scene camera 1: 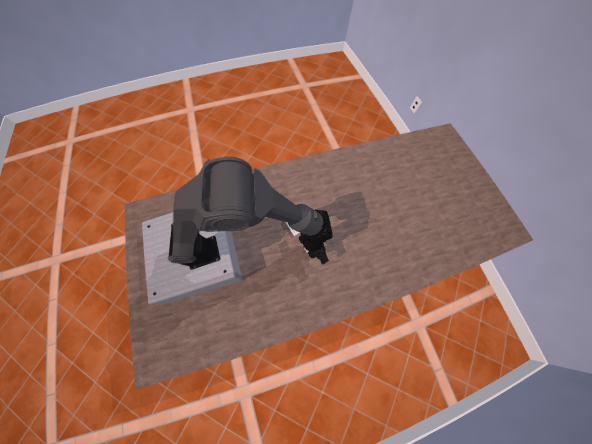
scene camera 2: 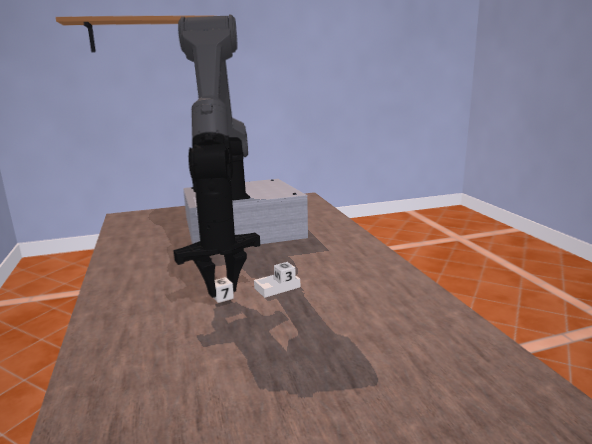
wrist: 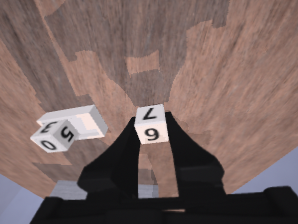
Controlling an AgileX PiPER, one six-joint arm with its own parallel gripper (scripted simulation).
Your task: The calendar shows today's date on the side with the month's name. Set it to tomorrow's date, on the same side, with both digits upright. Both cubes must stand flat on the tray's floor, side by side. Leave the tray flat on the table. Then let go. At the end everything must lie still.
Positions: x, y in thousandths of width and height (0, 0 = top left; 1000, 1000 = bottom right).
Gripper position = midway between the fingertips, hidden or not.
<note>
I see my gripper (scene camera 2: 376, 659) and a white calendar tray (wrist: 280, 529).
My gripper is seen too in the wrist view (wrist: 512, 542).
</note>
